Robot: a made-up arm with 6 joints.
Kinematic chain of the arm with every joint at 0, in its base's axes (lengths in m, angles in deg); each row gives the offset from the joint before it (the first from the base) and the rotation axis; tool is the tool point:
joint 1: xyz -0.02 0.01 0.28 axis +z
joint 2: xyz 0 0.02 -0.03 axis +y
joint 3: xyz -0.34 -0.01 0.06 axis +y
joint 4: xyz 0.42 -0.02 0.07 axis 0.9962 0 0.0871
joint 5: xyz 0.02 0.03 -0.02 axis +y
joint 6: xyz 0.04 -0.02 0.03 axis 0.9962 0 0.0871
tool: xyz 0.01 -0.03 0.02
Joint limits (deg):
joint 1: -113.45..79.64
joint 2: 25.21..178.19
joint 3: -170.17..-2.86
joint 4: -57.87..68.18
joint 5: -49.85..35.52
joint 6: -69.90..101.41
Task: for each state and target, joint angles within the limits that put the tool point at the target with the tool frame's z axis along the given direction. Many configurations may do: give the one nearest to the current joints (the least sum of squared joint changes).
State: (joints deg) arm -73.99 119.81 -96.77 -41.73 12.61 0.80
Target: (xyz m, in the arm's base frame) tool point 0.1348 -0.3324 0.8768 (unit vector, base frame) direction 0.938 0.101 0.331
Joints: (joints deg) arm -64.32 71.03 -94.43 -57.87 22.36 -20.78
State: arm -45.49 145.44 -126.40 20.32 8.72 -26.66
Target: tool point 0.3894 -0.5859 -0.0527 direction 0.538 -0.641 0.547
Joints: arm -53.12 164.94 -112.00 22.18 4.24 -24.62
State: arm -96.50 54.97 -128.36 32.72 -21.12 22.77
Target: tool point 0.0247 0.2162 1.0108 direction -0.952 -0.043 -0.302
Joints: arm -113.20 44.66 -128.08 64.81 -33.50 48.66
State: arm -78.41 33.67 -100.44 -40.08 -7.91 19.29
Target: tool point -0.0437 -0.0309 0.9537 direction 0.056 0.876 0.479
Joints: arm -92.09 43.78 -91.22 -27.63 -15.50 26.01
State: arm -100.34 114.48 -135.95 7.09 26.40 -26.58
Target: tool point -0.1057 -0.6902 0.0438 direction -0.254 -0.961 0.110
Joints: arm -95.23 147.12 -99.16 21.58 35.28 -7.01
